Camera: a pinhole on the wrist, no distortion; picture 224 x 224 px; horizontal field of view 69.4 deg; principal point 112.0 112.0 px. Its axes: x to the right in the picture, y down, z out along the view. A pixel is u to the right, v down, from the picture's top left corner.
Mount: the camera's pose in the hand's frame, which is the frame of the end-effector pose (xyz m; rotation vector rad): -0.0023 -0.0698 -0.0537 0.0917 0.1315 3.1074
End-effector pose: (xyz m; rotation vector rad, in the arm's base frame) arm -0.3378 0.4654 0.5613 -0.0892 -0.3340 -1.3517
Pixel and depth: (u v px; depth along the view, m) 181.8 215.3 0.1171
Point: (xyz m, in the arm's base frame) -0.4880 0.4992 0.5990
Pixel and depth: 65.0 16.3 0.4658
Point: -0.1465 0.4563 0.9995
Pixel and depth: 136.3 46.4 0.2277
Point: -0.3313 0.5363 0.7194
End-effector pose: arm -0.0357 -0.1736 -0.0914 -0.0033 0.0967 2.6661
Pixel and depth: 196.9 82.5 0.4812
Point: 0.1388 -0.3040 0.3482
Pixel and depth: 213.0 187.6 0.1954
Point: 0.1327 -0.0905 0.0563
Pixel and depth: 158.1 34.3 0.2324
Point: -0.0163 -0.2410 0.0852
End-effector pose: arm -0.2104 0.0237 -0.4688 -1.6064 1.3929 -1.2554
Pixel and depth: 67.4 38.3 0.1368
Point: -0.1420 -0.0287 -0.4844
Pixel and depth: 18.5 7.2 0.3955
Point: -0.0021 -0.3031 -0.6990
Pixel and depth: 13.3 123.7 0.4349
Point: 0.1510 -0.2787 -0.4507
